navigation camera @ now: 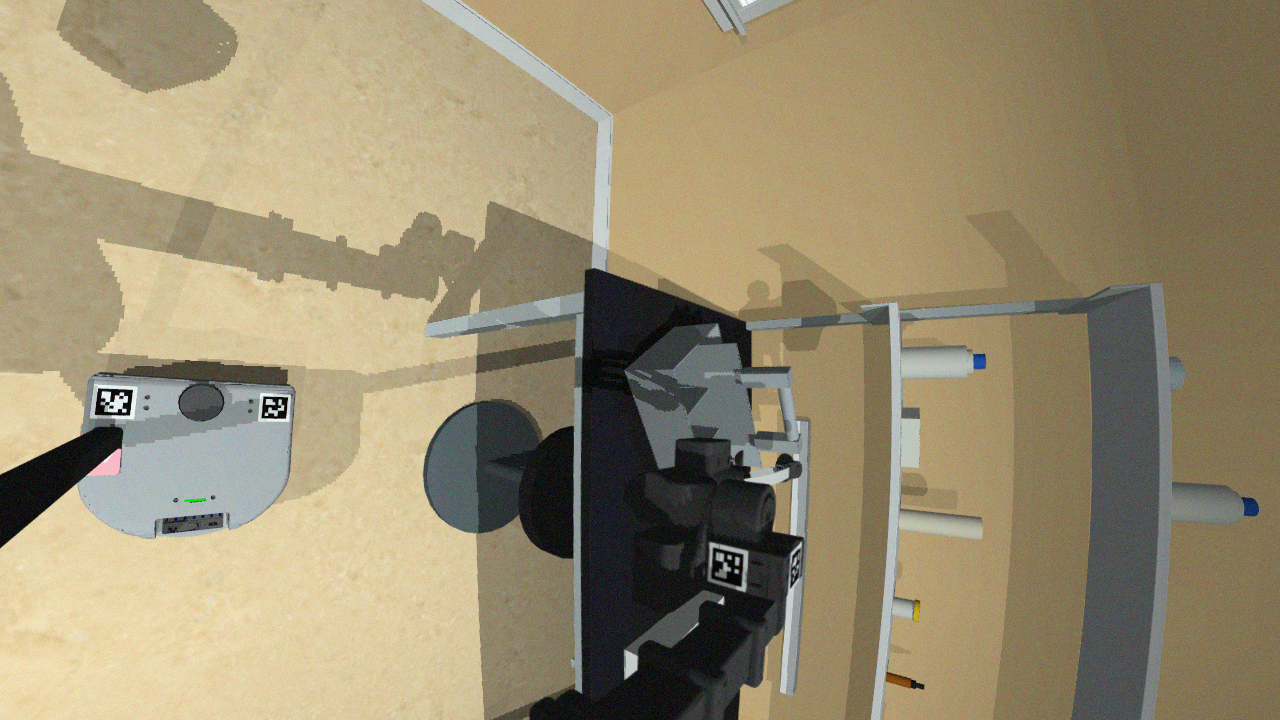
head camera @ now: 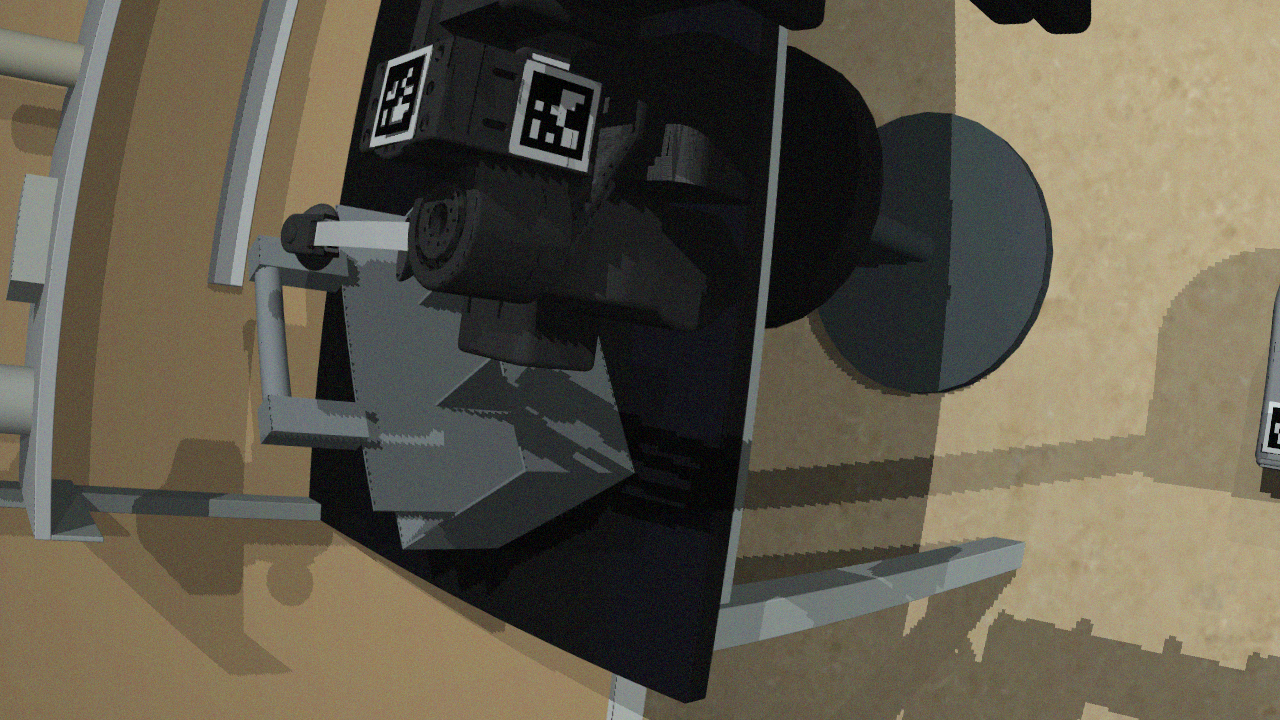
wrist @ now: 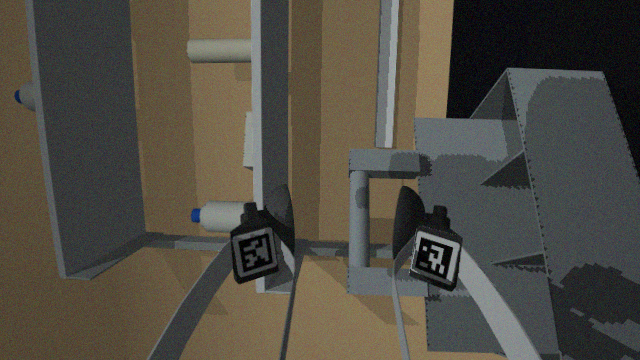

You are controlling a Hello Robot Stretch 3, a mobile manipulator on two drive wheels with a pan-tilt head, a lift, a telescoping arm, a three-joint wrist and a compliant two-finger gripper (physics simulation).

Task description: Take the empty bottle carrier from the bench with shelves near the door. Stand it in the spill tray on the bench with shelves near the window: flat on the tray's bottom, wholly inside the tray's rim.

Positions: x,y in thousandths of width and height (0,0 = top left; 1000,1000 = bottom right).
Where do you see my gripper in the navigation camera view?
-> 600,645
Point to a grey bottle carrier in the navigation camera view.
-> At 539,534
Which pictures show the white spill tray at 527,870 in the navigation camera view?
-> The navigation camera view only.
